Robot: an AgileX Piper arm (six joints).
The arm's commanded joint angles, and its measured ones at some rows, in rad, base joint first. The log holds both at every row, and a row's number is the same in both.
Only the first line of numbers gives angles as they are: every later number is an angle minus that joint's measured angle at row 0.
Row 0, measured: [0.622 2.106 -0.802 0.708 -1.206 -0.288]
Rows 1 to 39, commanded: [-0.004 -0.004 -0.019 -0.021 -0.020 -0.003]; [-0.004 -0.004 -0.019 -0.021 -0.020 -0.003]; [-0.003 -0.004 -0.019 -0.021 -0.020 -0.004]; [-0.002 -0.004 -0.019 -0.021 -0.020 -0.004]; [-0.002 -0.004 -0.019 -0.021 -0.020 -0.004]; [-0.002 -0.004 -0.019 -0.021 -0.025 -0.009]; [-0.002 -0.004 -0.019 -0.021 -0.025 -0.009]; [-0.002 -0.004 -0.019 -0.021 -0.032 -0.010]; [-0.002 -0.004 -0.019 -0.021 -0.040 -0.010]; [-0.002 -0.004 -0.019 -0.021 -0.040 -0.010]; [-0.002 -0.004 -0.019 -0.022 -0.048 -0.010]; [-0.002 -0.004 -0.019 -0.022 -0.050 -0.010]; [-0.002 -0.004 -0.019 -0.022 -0.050 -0.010]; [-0.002 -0.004 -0.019 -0.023 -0.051 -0.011]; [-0.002 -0.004 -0.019 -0.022 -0.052 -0.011]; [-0.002 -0.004 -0.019 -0.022 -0.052 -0.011]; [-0.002 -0.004 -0.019 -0.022 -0.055 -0.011]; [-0.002 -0.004 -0.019 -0.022 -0.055 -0.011]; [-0.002 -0.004 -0.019 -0.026 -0.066 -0.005]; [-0.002 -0.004 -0.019 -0.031 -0.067 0.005]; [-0.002 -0.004 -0.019 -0.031 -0.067 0.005]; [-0.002 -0.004 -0.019 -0.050 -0.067 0.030]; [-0.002 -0.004 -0.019 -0.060 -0.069 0.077]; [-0.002 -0.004 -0.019 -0.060 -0.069 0.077]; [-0.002 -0.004 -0.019 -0.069 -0.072 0.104]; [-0.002 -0.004 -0.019 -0.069 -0.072 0.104]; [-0.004 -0.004 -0.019 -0.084 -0.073 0.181]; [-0.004 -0.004 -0.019 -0.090 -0.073 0.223]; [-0.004 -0.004 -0.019 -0.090 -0.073 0.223]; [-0.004 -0.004 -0.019 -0.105 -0.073 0.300]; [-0.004 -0.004 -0.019 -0.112 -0.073 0.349]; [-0.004 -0.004 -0.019 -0.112 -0.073 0.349]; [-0.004 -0.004 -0.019 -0.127 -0.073 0.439]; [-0.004 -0.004 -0.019 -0.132 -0.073 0.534]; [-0.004 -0.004 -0.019 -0.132 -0.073 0.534]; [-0.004 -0.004 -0.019 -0.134 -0.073 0.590]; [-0.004 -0.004 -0.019 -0.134 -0.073 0.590]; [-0.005 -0.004 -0.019 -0.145 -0.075 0.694]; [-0.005 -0.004 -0.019 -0.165 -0.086 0.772]
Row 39, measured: [-0.001 0.000 0.009 -0.045 -0.001 0.632]
